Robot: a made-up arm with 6 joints.
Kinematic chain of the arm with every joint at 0, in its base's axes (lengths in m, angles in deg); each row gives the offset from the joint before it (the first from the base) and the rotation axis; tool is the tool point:
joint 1: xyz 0 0 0.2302 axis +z
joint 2: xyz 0 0 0 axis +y
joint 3: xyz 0 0 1.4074 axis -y
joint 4: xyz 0 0 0 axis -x
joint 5: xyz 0.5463 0 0 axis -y
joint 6: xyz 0 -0.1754 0 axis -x
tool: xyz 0 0 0
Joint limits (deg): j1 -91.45..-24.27 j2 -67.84..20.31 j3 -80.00..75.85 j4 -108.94..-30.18 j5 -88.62..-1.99 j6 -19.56..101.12
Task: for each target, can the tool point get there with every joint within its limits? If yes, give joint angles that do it. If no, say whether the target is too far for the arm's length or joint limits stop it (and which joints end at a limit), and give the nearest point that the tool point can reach.
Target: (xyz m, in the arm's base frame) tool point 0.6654 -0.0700 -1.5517
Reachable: no: joint limits stop it (at a limit: joint 1, joint 2, joint 3) | nearest point 0.0765 0.8027 0.4835 | short by 2.291 m
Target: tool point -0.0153 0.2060 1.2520
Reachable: yes | joints -76.97 -32.29 -31.81 -100.34 -17.94 68.15
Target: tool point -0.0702 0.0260 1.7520
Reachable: yes | joints -69.41 -23.87 17.31 -71.18 -73.77 -6.85
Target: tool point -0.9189 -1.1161 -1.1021
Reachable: no: joint limits stop it (at a limit: joint 1, joint 2, joint 3) | nearest point -0.7739 0.2237 0.5158 | short by 2.106 m
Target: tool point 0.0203 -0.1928 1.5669
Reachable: yes | joints -42.12 -17.13 -5.75 -42.44 -34.44 77.81
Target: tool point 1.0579 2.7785 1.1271
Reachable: no: too far | nearest point 0.0985 1.6435 1.2182 | short by 1.489 m
